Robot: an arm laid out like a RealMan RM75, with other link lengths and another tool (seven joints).
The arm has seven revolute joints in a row. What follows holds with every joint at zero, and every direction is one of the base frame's. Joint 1 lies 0.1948 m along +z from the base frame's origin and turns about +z. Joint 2 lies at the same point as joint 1 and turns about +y. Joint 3 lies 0.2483 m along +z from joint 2 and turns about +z. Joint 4 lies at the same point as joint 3 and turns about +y. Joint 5 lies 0.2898 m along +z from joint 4 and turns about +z. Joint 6 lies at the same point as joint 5 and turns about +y. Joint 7 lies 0.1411 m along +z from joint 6 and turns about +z. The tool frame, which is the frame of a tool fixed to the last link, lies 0.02 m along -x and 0.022 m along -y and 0.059 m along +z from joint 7; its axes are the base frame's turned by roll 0, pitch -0.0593 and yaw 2.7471 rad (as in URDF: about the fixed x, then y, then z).
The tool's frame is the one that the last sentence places.
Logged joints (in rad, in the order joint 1, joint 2, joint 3, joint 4, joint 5, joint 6, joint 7), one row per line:
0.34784, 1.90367, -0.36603, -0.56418, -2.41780, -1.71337, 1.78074
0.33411, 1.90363, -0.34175, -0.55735, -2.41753, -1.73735, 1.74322
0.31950, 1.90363, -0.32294, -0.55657, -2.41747, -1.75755, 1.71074
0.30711, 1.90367, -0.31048, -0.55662, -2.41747, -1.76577, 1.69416
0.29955, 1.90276, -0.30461, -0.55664, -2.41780, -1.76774, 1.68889
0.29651, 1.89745, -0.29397, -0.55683, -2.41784, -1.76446, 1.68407
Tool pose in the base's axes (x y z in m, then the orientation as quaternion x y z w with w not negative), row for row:
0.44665, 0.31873, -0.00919, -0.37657, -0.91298, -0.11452, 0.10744
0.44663, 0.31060, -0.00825, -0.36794, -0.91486, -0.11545, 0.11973
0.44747, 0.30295, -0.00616, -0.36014, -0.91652, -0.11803, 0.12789
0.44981, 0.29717, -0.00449, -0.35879, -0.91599, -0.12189, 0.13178
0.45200, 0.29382, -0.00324, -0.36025, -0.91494, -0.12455, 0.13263
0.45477, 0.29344, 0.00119, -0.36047, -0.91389, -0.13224, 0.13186
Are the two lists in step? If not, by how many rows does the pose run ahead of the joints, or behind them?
They are in step.
